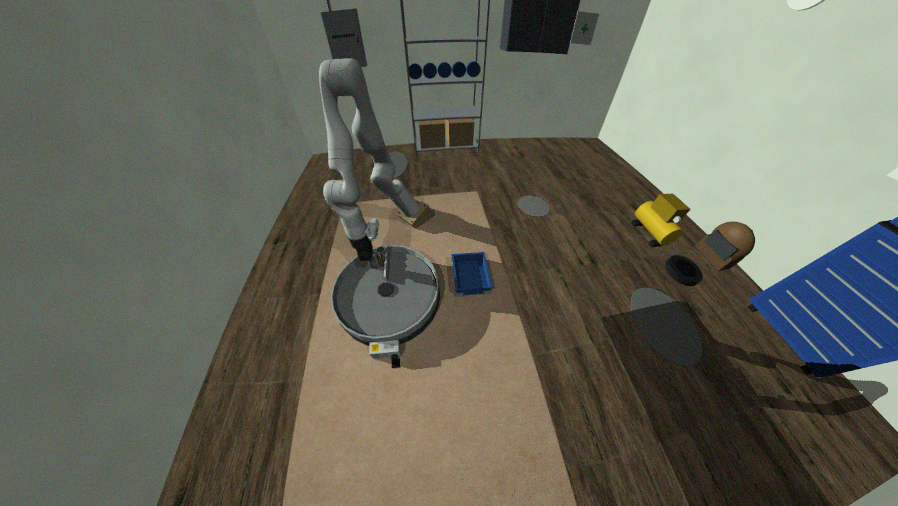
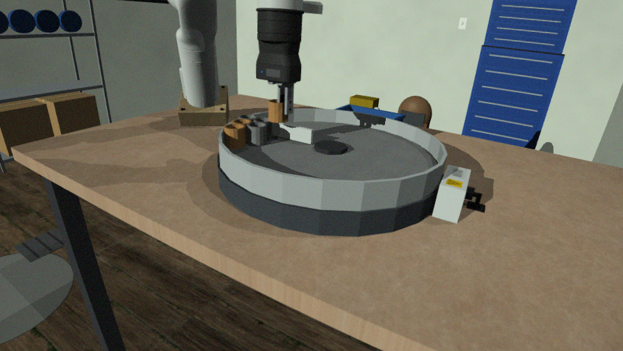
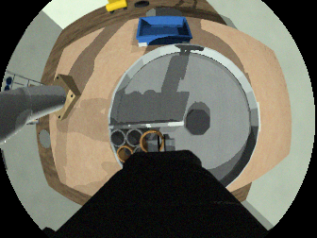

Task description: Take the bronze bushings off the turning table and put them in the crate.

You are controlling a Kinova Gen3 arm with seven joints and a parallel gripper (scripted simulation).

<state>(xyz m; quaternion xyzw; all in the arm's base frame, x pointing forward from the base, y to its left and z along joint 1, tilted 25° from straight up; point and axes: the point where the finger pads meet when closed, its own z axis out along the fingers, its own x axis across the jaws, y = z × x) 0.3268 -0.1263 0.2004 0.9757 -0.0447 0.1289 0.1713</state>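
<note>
Right now the blue crate is 37 cm to the left of my hand, 11 cm below it and 8 cm ahead of it. From my hand the other things lie so: grey turning table (9 cm ahead, 8 cm below, 2 cm to the left).
</note>
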